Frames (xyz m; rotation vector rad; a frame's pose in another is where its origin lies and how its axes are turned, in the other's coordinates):
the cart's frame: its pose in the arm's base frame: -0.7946 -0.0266 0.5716 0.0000 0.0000 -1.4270
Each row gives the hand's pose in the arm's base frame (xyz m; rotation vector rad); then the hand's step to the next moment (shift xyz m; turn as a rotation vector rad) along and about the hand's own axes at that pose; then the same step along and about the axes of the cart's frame.
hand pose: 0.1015 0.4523 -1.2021 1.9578 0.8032 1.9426
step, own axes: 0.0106 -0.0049 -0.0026 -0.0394 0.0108 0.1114
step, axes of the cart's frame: -0.0098 -0.0027 0.0063 0.0255 0.1107 -0.0341
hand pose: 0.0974 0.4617 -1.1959 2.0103 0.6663 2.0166
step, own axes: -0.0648 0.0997 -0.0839 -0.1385 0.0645 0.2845
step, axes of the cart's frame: 0.1199 -0.0820 -0.0087 0.1154 0.2832 -0.1038
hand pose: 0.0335 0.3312 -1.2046 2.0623 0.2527 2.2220
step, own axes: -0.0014 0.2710 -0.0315 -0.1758 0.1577 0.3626
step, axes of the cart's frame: 0.2622 -0.0587 0.0475 0.2207 0.3532 -0.1174
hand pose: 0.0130 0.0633 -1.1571 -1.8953 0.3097 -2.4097
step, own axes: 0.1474 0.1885 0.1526 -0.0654 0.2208 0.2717
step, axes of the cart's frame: 0.2394 0.0638 0.1384 0.2725 0.2250 -0.0445
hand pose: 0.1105 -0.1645 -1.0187 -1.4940 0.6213 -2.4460
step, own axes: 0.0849 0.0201 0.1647 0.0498 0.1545 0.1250
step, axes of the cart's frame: 0.1050 0.0913 0.1240 0.1969 0.0535 0.0191
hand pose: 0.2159 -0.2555 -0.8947 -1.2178 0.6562 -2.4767
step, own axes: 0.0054 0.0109 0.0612 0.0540 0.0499 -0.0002
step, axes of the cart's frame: 0.0344 0.0421 0.0306 0.0621 -0.0381 0.0096
